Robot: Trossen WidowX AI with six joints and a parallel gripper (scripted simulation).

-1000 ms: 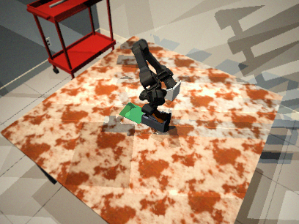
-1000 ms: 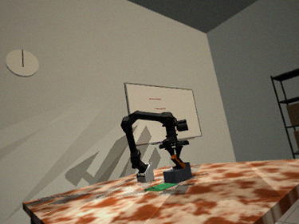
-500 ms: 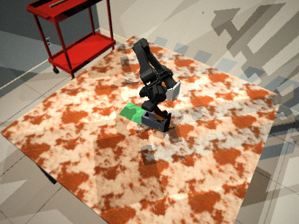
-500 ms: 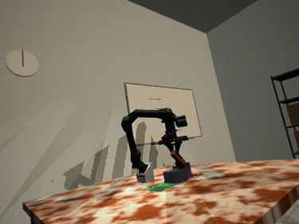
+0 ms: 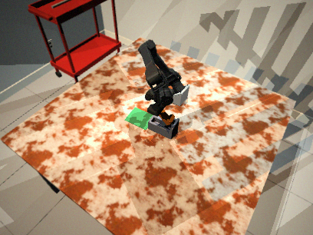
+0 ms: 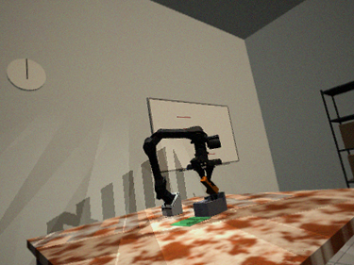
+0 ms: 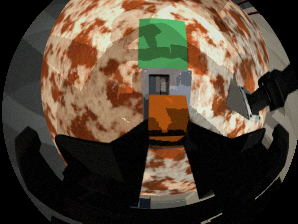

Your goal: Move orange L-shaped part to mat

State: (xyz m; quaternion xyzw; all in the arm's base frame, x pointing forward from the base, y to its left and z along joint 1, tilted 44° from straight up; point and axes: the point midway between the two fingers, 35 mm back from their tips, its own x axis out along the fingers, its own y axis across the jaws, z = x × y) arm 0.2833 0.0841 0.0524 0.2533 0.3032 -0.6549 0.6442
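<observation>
Right now the green mat is 170 mm below my gripper tip, 140 mm to the right of it and 10 mm behind it. The rest, counted from my gripper tip: orange L-shaped part: 30 mm to the left, 30 mm below, 20 mm behind.
</observation>
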